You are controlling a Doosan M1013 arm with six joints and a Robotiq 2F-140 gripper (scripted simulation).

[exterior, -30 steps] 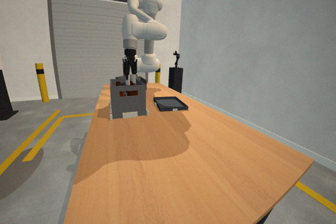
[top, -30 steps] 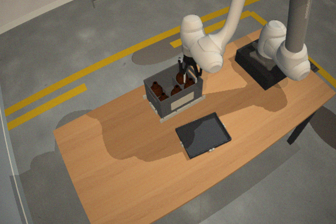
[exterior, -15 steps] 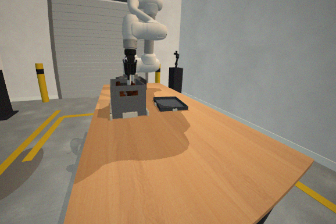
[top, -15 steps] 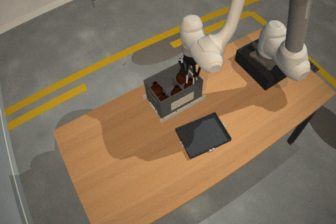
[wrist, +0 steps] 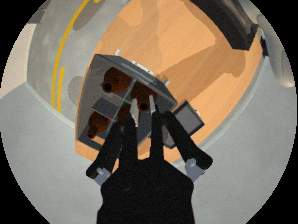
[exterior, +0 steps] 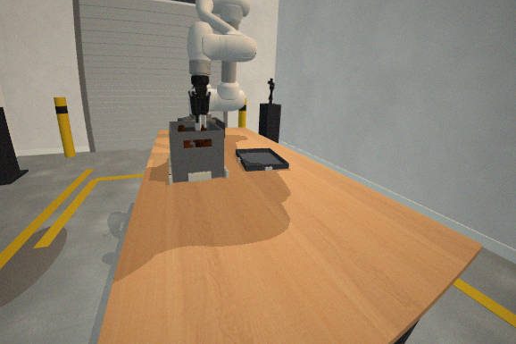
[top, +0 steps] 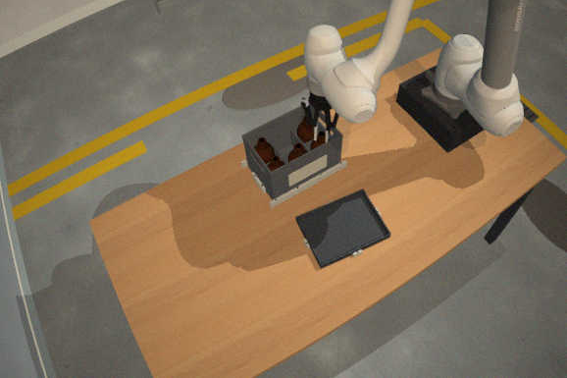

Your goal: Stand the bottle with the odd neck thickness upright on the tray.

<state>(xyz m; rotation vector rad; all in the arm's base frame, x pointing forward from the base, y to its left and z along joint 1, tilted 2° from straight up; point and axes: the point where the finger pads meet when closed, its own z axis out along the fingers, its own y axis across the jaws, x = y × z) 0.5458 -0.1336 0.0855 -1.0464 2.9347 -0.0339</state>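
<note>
My gripper is now 9 cm short of the glass bottle, 1 cm to the left of it and 9 cm above it. The rest, counted from my hand: dark tray 11 cm ahead, 25 cm to the left, 16 cm below; then grey crate 8 cm ahead, 5 cm to the right, 9 cm below.
</note>
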